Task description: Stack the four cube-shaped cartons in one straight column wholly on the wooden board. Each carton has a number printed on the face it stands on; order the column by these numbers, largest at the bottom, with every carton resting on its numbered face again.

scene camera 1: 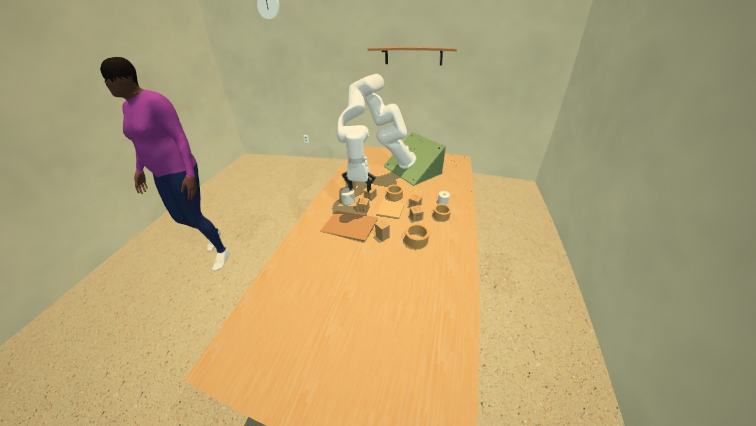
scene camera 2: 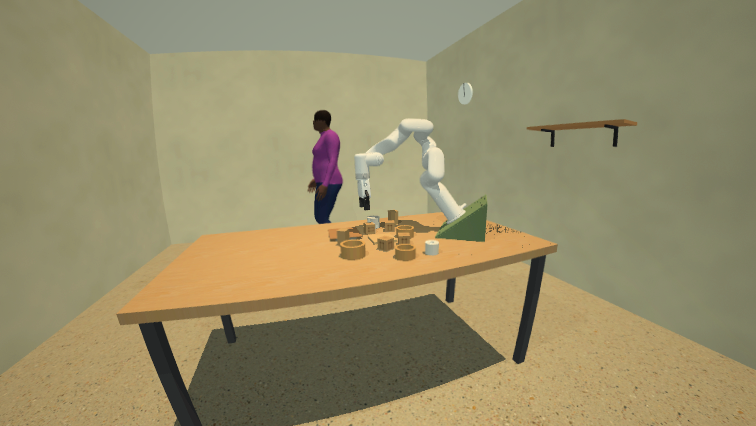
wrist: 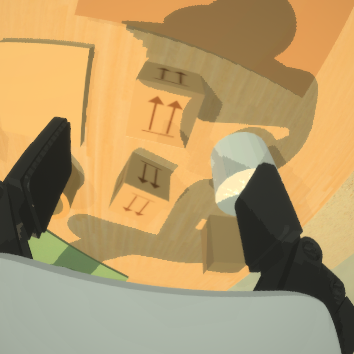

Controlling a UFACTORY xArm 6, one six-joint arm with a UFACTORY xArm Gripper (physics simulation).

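Places are measured from the arm's base along level axes (x ahead, y left, z up), in centimetres.
Pixels of known places: gripper, fingertip midpoint: [scene camera 1: 360, 189] [scene camera 2: 364, 208] [wrist: 161, 164]; arm's base at its link origin: [scene camera 1: 407, 160] [scene camera 2: 456, 217].
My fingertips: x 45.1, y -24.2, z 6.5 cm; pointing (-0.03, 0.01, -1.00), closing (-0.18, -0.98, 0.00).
Note:
Ahead of a thing's pixels: the offset from my fingertips to its top centre. "*": to the spot under its first point.
My gripper [scene camera 1: 359, 188] [scene camera 2: 364, 203] [wrist: 161, 164] is open and empty, pointing down high above the table. Below it in the wrist view are two cartons: one with two up arrows @(dz -8.6, dx -2.2, dy +0.4 cm) [scene camera 1: 362, 204] [scene camera 2: 368, 228] [wrist: 165, 116], and one with down arrows @(* dz -9.9, dx -10.5, dy +4.1 cm) [scene camera 1: 371, 194] [scene camera 2: 389, 226] [wrist: 146, 181]. A third carton @(dz -8.6, dx +3.5, dy +28.1 cm) [scene camera 1: 416, 213] [scene camera 2: 385, 243] and a fourth carton @(dz -8.6, dx -6.5, dy +28.0 cm) [scene camera 1: 415, 201] [scene camera 2: 404, 238] stand apart on the table's other side. A pale wooden board @(dz -12.8, dx -2.1, dy +14.9 cm) [scene camera 1: 390, 210] [wrist: 40, 90] lies between the pairs, bare. The bottom numbers are hidden.
A reddish board @(dz -12.2, dx +10.9, dy -4.9 cm) [scene camera 1: 346, 227] [wrist: 330, 30] lies nearby. A white cylinder @(dz -7.7, dx -9.8, dy -9.0 cm) [scene camera 1: 347, 196] [scene camera 2: 372, 221] [wrist: 240, 155] and a tall brown block @(dz -5.8, dx -24.1, dy -9.7 cm) [scene camera 2: 392, 215] [wrist: 225, 250] stand beside the left cartons. Another block @(dz -6.3, dx +17.8, dy +11.9 cm) [scene camera 1: 382, 231], several round wooden bowls and a white roll @(dz -8.9, dx -10.6, dy +43.9 cm) [scene camera 1: 443, 198] [scene camera 2: 431, 247] stand around.

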